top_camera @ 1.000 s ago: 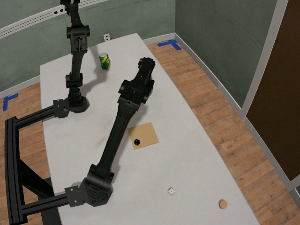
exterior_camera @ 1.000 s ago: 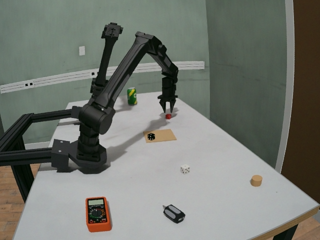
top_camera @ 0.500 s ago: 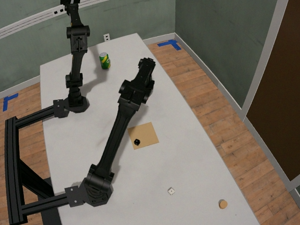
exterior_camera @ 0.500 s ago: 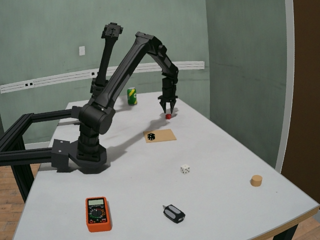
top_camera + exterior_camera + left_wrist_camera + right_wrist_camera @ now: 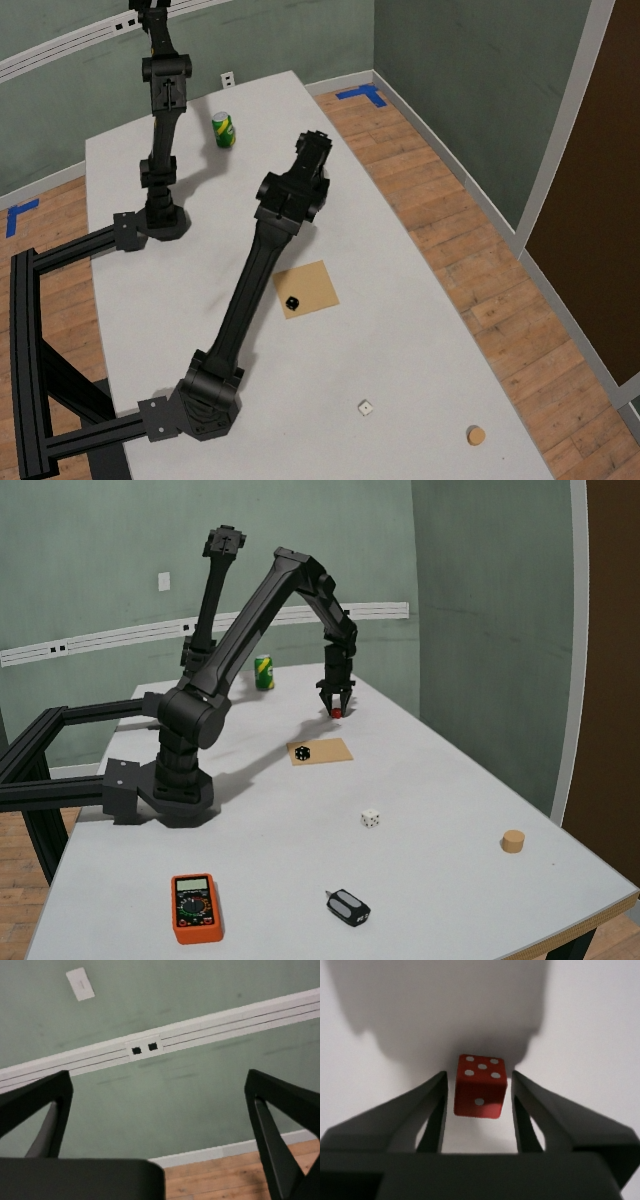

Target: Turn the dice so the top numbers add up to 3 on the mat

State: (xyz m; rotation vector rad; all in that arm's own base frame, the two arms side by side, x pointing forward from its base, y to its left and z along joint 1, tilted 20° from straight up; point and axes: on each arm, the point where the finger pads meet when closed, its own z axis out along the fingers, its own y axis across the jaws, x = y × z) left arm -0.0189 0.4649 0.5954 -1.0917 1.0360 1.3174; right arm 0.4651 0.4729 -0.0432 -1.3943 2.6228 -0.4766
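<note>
Right now my right hand is right at the red die. The rest, counted from my right hand: black device: 84 cm to the right, 19 cm behind; tan mat: 24 cm to the right, 10 cm behind, 1 cm below; cork cylinder: 78 cm to the right, 12 cm ahead.
</note>
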